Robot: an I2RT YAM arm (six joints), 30 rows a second.
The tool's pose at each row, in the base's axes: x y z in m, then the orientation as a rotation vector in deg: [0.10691 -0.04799 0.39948 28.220 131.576 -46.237]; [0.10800 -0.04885 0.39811 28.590 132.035 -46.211]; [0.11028 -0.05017 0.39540 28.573 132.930 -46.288]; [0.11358 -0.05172 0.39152 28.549 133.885 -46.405]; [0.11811 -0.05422 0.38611 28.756 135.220 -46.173]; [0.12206 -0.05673 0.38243 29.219 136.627 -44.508]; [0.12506 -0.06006 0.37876 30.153 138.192 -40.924]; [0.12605 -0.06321 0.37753 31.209 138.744 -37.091]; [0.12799 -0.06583 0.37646 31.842 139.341 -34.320]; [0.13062 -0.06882 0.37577 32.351 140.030 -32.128]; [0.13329 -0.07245 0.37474 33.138 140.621 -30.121]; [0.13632 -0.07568 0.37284 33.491 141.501 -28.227]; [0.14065 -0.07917 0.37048 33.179 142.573 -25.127]
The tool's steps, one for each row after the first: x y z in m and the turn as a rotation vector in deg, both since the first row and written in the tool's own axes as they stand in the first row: [0.00004 0.00051 0.00188 0.040 0.545 0.067]; [0.00007 0.00186 0.00541 0.005 1.342 -0.300]; [0.00013 0.00407 0.01025 -0.007 2.193 -0.705]; [0.00023 0.00687 0.01720 -0.234 3.441 -0.997]; [-0.00044 0.00862 0.02285 -1.401 4.741 -0.707]; [-0.00053 0.00927 0.02860 -3.781 6.264 0.397]; [-0.00082 0.00797 0.03187 -6.212 6.990 2.009]; [-0.00183 0.00750 0.03511 -8.010 7.692 3.004]; [-0.00364 0.00696 0.03868 -9.435 8.473 3.700]; [-0.00534 0.00611 0.04290 -10.638 9.299 4.535]; [-0.00664 0.00611 0.04754 -11.889 10.237 4.953]; [-0.00861 0.00679 0.05321 -14.164 11.142 5.241]
